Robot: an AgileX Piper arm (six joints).
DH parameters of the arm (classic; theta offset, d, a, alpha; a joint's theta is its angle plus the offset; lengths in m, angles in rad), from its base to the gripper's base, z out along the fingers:
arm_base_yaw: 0 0.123 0 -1.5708
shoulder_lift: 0.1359 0 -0.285 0
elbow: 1.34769 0 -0.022 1.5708
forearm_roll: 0 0.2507 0 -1.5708
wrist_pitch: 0 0 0 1.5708
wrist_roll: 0 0.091 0 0
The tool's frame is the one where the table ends.
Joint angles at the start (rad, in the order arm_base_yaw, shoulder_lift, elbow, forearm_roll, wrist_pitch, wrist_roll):
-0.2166, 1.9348, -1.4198, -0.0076, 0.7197, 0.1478
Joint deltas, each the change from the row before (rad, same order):
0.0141, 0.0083, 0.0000, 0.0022, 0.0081, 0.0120
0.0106, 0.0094, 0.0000, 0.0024, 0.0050, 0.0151
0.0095, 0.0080, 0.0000, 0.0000, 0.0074, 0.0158
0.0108, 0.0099, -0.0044, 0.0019, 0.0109, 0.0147
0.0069, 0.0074, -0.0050, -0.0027, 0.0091, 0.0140
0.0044, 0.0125, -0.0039, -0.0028, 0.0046, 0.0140
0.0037, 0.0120, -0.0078, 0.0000, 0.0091, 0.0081
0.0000, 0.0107, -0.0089, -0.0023, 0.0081, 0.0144
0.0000, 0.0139, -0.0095, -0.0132, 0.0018, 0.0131
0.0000, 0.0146, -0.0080, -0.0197, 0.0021, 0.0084
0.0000, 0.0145, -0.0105, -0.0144, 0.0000, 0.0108
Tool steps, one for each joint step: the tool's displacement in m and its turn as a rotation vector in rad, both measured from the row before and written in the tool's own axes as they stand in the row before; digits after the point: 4 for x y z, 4 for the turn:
0.0024, 0.0057, 0.0033, -0.0046, 0.0172, 0.0007
0.0020, 0.0043, 0.0038, -0.0033, 0.0151, 0.0071
0.0021, 0.0036, 0.0032, -0.0007, 0.0158, 0.0070
0.0016, 0.0044, 0.0032, -0.0019, 0.0171, 0.0060
0.0007, 0.0026, 0.0021, 0.0019, 0.0113, 0.0056
0.0008, 0.0015, 0.0044, 0.0034, 0.0127, 0.0078
0.0001, 0.0016, 0.0035, 0.0019, 0.0132, 0.0046
-0.0007, 0.0000, 0.0027, 0.0040, 0.0092, 0.0128
-0.0014, -0.0005, 0.0039, 0.0106, 0.0036, 0.0037
-0.0010, -0.0010, 0.0045, 0.0156, 0.0047, -0.0057
-0.0017, -0.0004, 0.0040, 0.0108, 0.0010, 0.0005

